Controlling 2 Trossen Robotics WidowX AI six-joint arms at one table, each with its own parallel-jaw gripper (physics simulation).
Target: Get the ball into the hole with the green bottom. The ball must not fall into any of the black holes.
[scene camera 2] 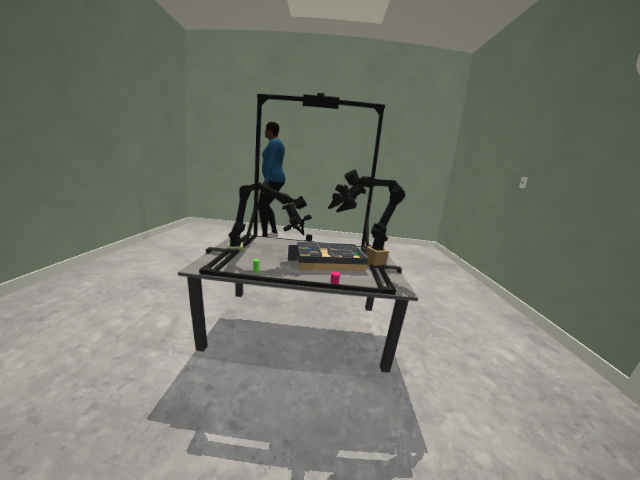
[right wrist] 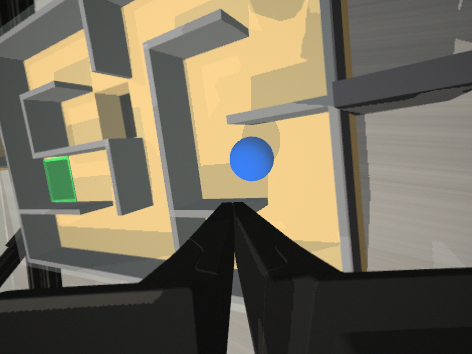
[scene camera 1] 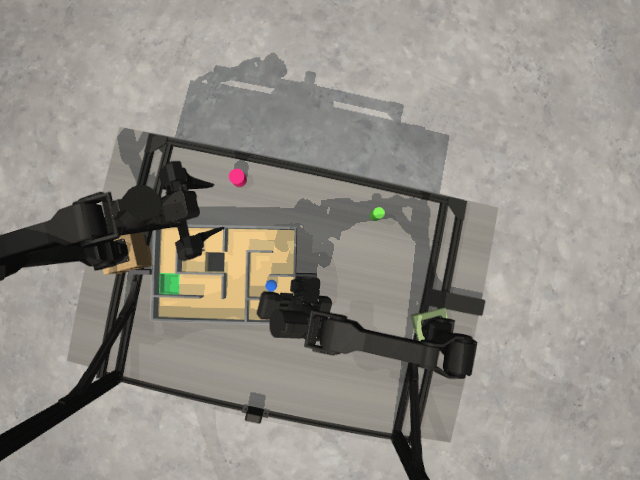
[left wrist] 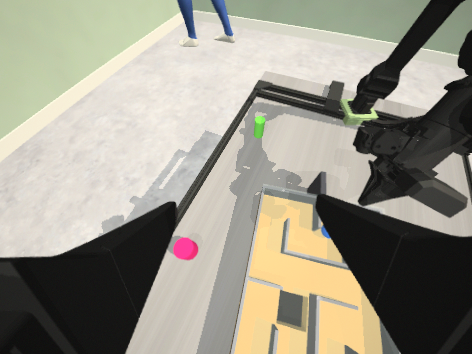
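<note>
A blue ball point(scene camera 1: 270, 285) point(scene camera 2: 308, 250) point(left wrist: 326, 232) point(right wrist: 251, 159) lies on the tan maze board point(scene camera 1: 236, 279) point(scene camera 2: 330, 266) point(right wrist: 300, 195), in the right half in scene camera 1, between two short walls. The green-bottomed hole point(scene camera 1: 169, 283) point(right wrist: 61, 180) is at the board's left side. A black hole point(scene camera 1: 215, 261) point(left wrist: 291, 308) lies between them, nearer the upper edge. My right gripper point(right wrist: 232, 212) is shut and empty, its tips just below the ball in the right wrist view; any contact is unclear. My left gripper point(scene camera 1: 218, 206) point(left wrist: 246, 204) is wide open and empty, high above the board's upper left part.
A grey handle point(scene camera 1: 306, 273) point(right wrist: 400, 82) sticks out from the board's side. A pink cylinder point(scene camera 1: 237, 177) point(scene camera 2: 335, 277) point(left wrist: 185, 249) and a green cylinder point(scene camera 1: 378, 212) point(scene camera 2: 256, 265) point(left wrist: 259, 127) stand on the table. The maze walls rise around the ball.
</note>
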